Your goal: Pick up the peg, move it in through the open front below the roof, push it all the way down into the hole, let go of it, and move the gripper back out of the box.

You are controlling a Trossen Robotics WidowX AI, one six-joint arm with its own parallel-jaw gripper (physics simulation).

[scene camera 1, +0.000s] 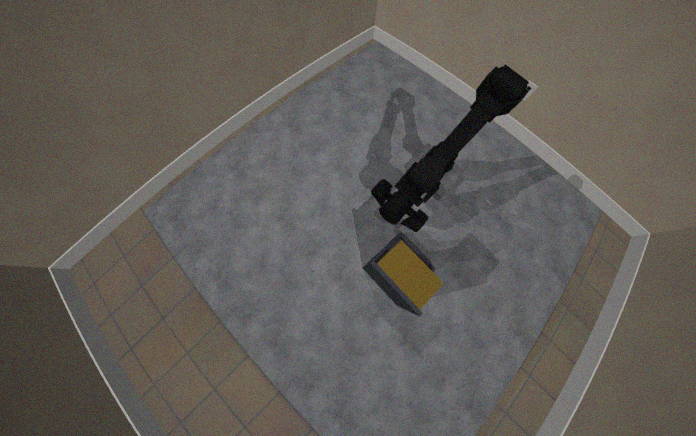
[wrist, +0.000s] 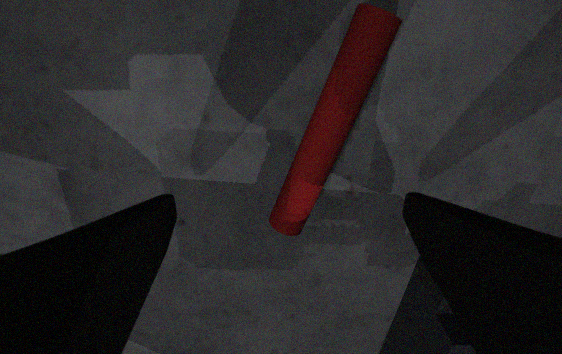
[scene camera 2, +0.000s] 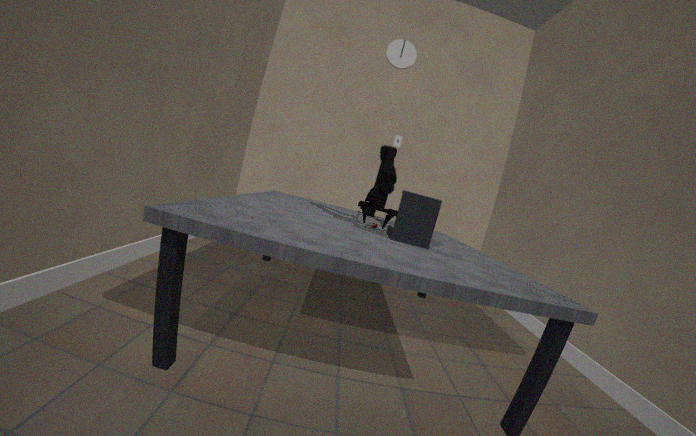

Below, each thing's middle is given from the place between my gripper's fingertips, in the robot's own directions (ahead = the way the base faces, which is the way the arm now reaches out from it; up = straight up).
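Scene:
With the red peg (wrist: 368,39), my hand is 1 cm to the right of it and 3 cm past it. There is also the dark box (scene camera 1: 400,270), which I find 10 cm ahead of my hand, 15 cm to the left of it and, last, 9 cm above it.

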